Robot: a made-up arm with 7 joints.
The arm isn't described. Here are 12 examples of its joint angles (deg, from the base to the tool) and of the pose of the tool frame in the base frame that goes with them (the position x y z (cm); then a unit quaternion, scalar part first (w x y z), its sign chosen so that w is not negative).
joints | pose
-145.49 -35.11 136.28 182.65 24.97 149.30 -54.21 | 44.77 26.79 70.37 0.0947 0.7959 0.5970 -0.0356
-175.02 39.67 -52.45 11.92 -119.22 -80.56 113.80 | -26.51 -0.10 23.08 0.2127 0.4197 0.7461 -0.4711
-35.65 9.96 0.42 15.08 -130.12 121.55 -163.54 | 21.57 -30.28 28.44 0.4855 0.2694 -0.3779 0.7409
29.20 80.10 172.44 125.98 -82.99 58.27 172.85 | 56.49 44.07 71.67 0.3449 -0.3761 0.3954 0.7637
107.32 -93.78 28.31 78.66 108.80 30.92 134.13 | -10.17 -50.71 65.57 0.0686 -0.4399 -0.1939 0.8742
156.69 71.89 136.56 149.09 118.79 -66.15 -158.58 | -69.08 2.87 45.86 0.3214 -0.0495 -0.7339 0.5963
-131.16 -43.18 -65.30 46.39 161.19 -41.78 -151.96 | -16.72 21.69 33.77 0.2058 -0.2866 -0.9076 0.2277
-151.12 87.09 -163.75 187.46 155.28 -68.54 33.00 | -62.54 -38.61 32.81 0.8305 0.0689 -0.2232 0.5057
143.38 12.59 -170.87 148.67 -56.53 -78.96 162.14 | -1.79 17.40 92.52 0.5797 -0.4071 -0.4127 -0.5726
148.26 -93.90 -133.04 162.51 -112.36 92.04 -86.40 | 73.58 -48.84 -1.62 0.2128 0.6640 0.5213 -0.4920
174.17 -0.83 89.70 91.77 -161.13 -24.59 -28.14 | 0.18 -47.34 58.48 0.3733 0.5284 0.6360 -0.4207
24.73 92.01 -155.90 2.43 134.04 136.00 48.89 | 23.24 -12.74 37.18 0.6121 -0.2326 0.5955 -0.4654
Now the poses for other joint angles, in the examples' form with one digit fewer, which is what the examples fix.
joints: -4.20 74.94 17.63 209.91 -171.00 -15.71 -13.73
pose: 78.8 -6.9 50.1 0.862 0.086 0.496 0.050
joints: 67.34 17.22 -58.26 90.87 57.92 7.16 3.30
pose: 59.8 16.3 67.0 0.313 -0.749 0.231 -0.536
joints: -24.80 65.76 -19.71 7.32 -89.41 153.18 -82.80
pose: 12.6 -27.4 16.3 0.378 0.391 -0.214 0.812
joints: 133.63 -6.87 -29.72 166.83 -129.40 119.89 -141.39
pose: 19.5 -6.8 100.2 0.517 0.423 0.744 0.003
